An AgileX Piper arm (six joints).
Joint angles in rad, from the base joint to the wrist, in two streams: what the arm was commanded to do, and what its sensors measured. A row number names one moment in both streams.
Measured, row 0:
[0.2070 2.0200 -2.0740 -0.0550 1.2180 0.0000]
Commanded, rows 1 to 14:
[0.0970 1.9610 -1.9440 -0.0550 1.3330 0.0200]
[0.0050 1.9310 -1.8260 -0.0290 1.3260 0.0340]
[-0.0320 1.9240 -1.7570 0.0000 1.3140 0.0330]
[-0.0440 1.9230 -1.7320 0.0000 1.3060 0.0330]
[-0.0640 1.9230 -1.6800 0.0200 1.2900 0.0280]
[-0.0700 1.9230 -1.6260 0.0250 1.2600 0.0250]
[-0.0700 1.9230 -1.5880 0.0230 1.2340 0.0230]
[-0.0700 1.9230 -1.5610 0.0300 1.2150 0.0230]
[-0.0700 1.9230 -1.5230 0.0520 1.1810 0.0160]
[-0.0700 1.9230 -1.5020 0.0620 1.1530 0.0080]
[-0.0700 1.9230 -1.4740 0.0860 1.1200 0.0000]
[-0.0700 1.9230 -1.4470 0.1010 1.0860 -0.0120]
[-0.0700 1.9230 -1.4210 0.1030 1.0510 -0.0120]
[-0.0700 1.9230 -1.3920 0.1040 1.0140 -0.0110]
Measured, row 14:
[-0.0660 1.9320 -1.4280 0.1000 1.0640 0.0050]
